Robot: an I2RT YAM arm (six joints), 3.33 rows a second.
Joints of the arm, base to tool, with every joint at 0 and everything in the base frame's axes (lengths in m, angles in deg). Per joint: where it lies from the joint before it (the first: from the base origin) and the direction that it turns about. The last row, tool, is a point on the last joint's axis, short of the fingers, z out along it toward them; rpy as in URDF.
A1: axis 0 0 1 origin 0 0 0.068
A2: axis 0 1 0 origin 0.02 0.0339 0.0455
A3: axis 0 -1 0 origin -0.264 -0.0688 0
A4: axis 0 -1 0 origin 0.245 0.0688 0.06
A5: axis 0 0 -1 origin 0.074 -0.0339 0.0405
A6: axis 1 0 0 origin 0.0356 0 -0.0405
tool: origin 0 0 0 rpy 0 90 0
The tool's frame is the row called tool.
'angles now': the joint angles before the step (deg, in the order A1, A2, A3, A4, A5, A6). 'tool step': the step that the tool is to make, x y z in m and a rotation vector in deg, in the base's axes. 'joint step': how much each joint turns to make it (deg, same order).
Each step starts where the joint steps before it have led.
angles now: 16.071, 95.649, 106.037, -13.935, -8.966, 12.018
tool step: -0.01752, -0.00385, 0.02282, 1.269, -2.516, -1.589
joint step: 0.365, -2.189, 2.013, -1.349, 1.934, 0.592
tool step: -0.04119, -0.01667, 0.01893, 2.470, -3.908, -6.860
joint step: -0.013, -8.279, -5.468, 1.709, 6.878, 1.077
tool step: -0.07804, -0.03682, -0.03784, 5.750, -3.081, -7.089
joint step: -2.424, -21.451, -26.545, 9.401, 5.137, 4.228
